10 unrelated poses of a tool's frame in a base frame.
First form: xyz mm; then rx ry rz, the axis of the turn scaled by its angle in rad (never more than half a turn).
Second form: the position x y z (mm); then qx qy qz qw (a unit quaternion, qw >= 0). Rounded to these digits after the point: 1 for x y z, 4 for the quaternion.
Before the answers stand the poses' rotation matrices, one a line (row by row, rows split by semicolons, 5 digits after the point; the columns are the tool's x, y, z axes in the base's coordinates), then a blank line. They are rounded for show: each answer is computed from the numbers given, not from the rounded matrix.
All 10 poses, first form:
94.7 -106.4 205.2 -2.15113 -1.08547 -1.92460
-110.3 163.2 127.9 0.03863 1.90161 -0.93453
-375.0 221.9 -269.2 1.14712 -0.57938 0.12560
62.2 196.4 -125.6 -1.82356 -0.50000 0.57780
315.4 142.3 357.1 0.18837 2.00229 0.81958
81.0 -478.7 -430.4 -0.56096 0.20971 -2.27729
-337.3 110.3 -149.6 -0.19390 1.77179 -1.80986
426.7 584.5 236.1 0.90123 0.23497 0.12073
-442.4 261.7 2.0 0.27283 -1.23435 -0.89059
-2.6 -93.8 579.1 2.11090 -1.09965 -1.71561
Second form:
-0.02595 0.52673 0.84964; 0.45460 -0.75074 0.47930; 0.89032 0.39869 -0.21997
-0.52081 0.40120 0.75352; -0.35144 0.70365 -0.61755; -0.77798 -0.58644 -0.22547
0.84737 -0.38212 -0.36871; -0.19513 0.42169 -0.88549; 0.49385 0.82229 0.28277
0.79161 0.05700 -0.60836; 0.59387 -0.30606 0.74408; -0.14378 -0.95031 -0.27613
-0.55363 -0.18609 0.81171; 0.43646 0.76528 0.47313; -0.70922 0.61622 -0.34246
-0.60924 0.64867 0.45613; -0.72106 -0.69253 0.02176; 0.33000 -0.31565 0.88964
-0.81390 0.30600 0.49390; -0.50029 0.06314 -0.86355; -0.29543 -0.94993 0.10170
0.96760 -0.00543 0.25244; 0.20207 0.61611 -0.76130; -0.15140 0.78764 0.59724
0.05481 0.43836 -0.89712; -0.71315 0.64604 0.27211; 0.69886 0.62487 0.34803
0.04559 -0.41300 -0.90959; -0.65401 -0.70061 0.28533; -0.75511 0.58188 -0.30205

94.7 -106.4 205.2 -0.6973 -0.3518 -0.6238 0.0289
-110.3 163.2 127.9 0.0159 0.7826 -0.3846 0.4892
-375.0 221.9 -269.2 0.5345 -0.2700 0.0585 0.7987
62.2 196.4 -125.6 -0.7704 -0.2112 0.2441 0.5499
315.4 142.3 357.1 0.0767 0.8157 0.3339 0.4662
81.0 -478.7 -430.4 -0.2200 0.0823 -0.8932 0.3834
-337.3 110.3 -149.6 -0.0729 0.6662 -0.6805 0.2962
426.7 584.5 236.1 0.4342 0.1132 0.0582 0.8918
-442.4 261.7 2.0 0.1232 -0.5575 -0.4022 0.7157
-2.6 -93.8 579.1 0.7156 -0.3728 -0.5816 0.1036

